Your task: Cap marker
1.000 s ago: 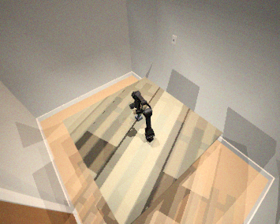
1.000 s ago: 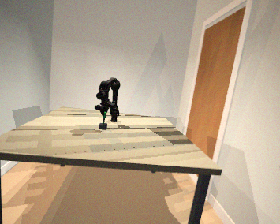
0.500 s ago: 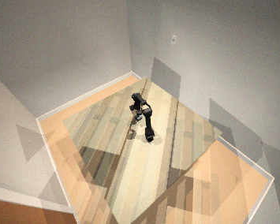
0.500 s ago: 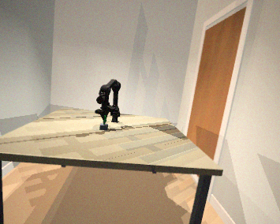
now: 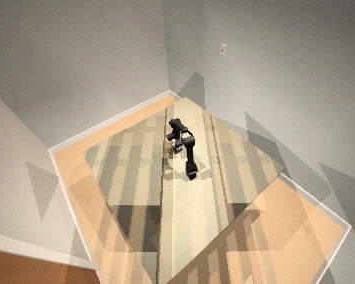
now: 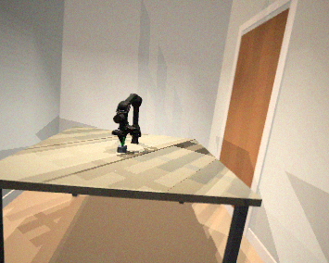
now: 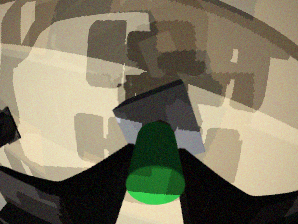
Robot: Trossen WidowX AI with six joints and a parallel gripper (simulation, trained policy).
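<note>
My gripper tip is 1 cm below the green cap. The rest, counted from my gripper tip: holder block 5 cm below.
</note>
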